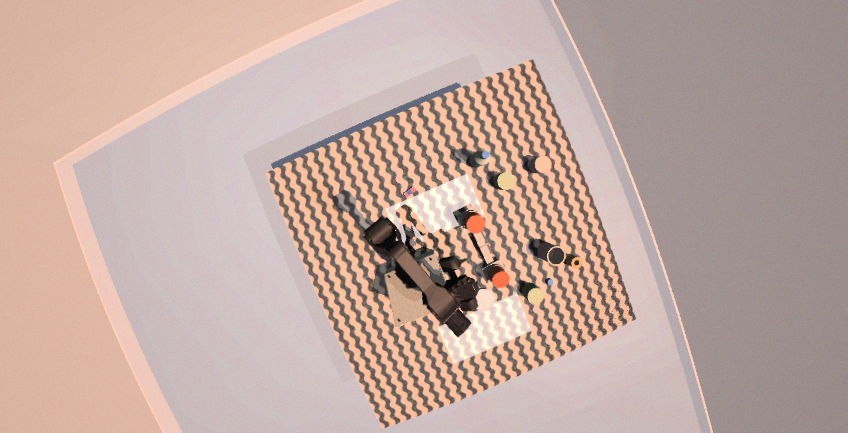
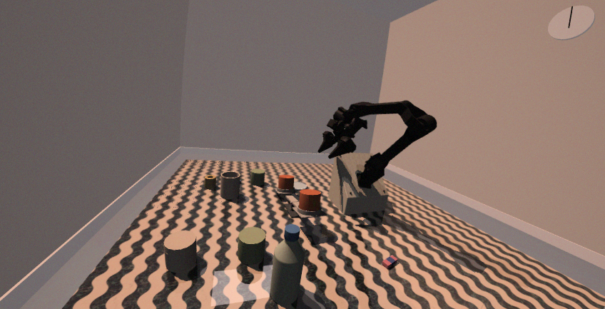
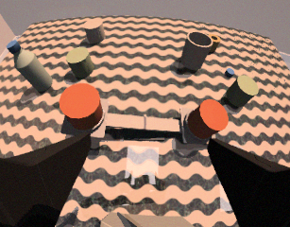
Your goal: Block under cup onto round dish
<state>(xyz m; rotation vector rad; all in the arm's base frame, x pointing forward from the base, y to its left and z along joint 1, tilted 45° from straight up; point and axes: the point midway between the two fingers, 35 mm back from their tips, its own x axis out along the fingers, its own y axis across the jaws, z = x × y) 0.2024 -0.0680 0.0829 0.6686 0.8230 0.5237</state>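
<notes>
The pale green block is 19 cm below my gripper tip, 12 cm ahead of it and 11 cm to the right of it. The rest, counted from my gripper tip: grey mug 36 cm ahead, 19 cm below, 9 cm to the right; red-blue block 32 cm to the left, 23 cm below, 15 cm behind; round dish 23 cm below, 22 cm to the right, 4 cm ahead.
</notes>
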